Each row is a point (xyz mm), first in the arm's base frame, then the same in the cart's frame.
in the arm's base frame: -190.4 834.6 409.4
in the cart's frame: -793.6 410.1 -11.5
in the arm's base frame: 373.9 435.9 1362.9
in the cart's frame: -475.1 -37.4 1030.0
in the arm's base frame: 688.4 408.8 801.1
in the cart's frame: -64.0 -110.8 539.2
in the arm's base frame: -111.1 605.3 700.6
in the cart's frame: -799.9 177.7 287.9
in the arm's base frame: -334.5 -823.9 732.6
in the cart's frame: -1194.9 -1214.0 266.1
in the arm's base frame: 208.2 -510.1 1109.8
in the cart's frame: -701.2 -961.0 743.0
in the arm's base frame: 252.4 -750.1 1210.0
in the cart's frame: -706.2 -1202.9 848.2
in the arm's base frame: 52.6 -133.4 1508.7
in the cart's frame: -884.3 -562.0 1107.1
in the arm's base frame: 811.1 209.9 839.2
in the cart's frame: 24.3 -322.3 598.9
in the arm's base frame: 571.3 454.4 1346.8
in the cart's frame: -277.5 -42.8 1052.4
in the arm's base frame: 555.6 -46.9 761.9
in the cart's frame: -240.4 -548.1 471.9
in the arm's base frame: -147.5 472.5 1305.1
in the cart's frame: -967.4 60.0 873.0
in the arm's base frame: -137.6 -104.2 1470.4
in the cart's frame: -1058.7 -511.0 1033.1
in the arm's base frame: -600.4 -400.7 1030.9
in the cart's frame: -1460.5 -757.4 510.5
